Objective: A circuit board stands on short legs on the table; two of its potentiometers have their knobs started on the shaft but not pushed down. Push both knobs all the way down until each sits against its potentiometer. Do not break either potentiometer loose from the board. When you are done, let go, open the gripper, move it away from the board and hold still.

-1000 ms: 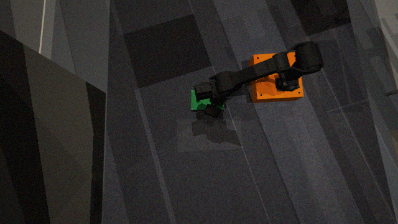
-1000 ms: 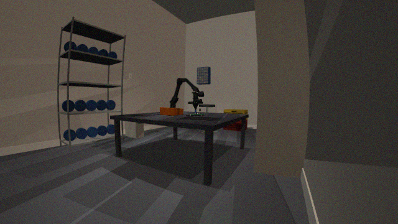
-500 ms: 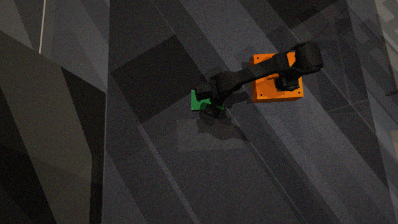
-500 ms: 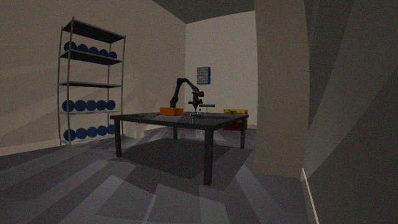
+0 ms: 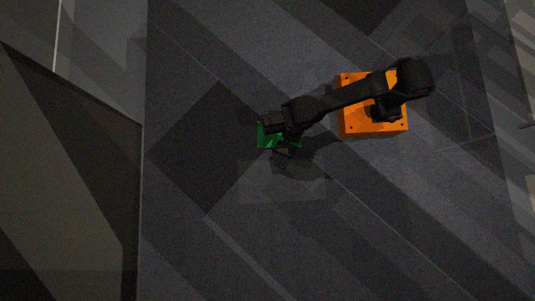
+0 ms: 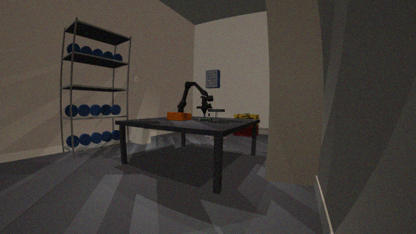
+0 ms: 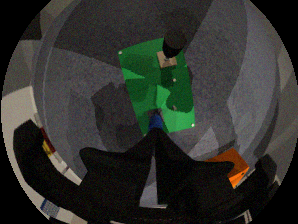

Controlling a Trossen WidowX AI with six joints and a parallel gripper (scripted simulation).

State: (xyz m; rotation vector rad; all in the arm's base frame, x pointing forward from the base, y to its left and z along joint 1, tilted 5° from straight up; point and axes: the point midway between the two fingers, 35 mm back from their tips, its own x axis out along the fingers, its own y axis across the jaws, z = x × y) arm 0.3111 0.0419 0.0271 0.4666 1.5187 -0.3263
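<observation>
The blue knob is 20 mm below my gripper tip. Also, from my gripper tip: dark knob (80 mm ahead, 40 mm to the right).
</observation>
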